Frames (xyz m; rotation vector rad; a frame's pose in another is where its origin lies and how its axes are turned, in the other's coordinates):
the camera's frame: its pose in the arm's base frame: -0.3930 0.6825 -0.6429 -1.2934 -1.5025 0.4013
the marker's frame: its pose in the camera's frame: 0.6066 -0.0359 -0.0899 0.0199 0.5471 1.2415
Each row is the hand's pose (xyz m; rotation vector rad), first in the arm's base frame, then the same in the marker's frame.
Working: the arm's base frame: its pose in the marker's frame: -0.3551 0.3316 -1.1174 2.0025 0.1052 -0.7421

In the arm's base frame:
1: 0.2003 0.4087 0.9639 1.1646 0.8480 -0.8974
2: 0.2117 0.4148 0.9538 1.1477 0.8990 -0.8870
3: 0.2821 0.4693 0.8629 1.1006 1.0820 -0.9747
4: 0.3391 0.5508 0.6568 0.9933 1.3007 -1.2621
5: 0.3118 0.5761 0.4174 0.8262 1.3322 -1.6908
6: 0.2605 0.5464 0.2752 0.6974 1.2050 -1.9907
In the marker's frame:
1: -0.4858 -0.7176 -1.2532 -2.4263 -1.0333 0.2907
2: -0.4697 -0.7151 -1.2512 -2.4339 -1.0602 0.2314
3: -0.3511 -0.6856 -1.2157 -2.3354 -1.2374 0.0676
4: -0.1808 -0.5736 -1.1117 -2.0443 -1.5778 -0.0485
5: -0.0840 -0.3857 -0.9933 -1.6523 -1.9164 0.0700
6: -0.0713 -0.2424 -0.9381 -1.3863 -2.0829 0.2787

